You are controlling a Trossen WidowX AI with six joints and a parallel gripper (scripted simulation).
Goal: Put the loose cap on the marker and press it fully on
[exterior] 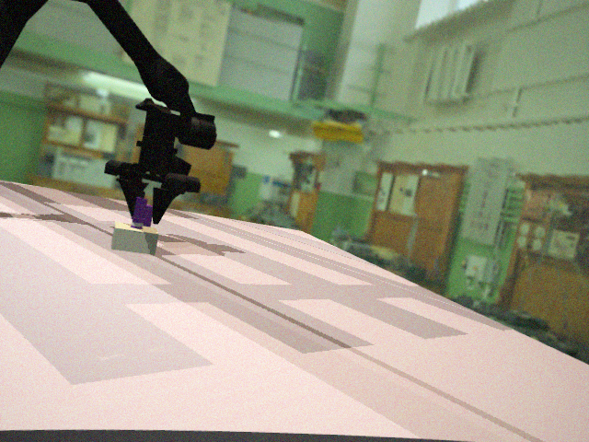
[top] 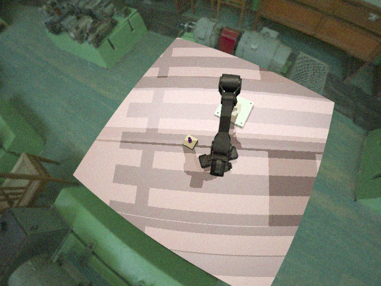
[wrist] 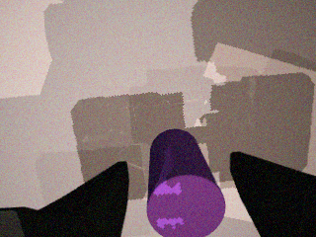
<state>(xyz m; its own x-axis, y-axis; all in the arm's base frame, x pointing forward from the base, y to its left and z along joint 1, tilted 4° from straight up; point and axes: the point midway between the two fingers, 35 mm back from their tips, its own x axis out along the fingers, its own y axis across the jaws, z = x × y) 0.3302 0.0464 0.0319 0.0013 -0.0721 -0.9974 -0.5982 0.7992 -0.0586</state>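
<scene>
The holder block lies 17 cm to the right of my gripper tip, 5 cm behind it and 1 cm below it. Round my gripper tip: purple marker cap: right at my gripper tip.
</scene>
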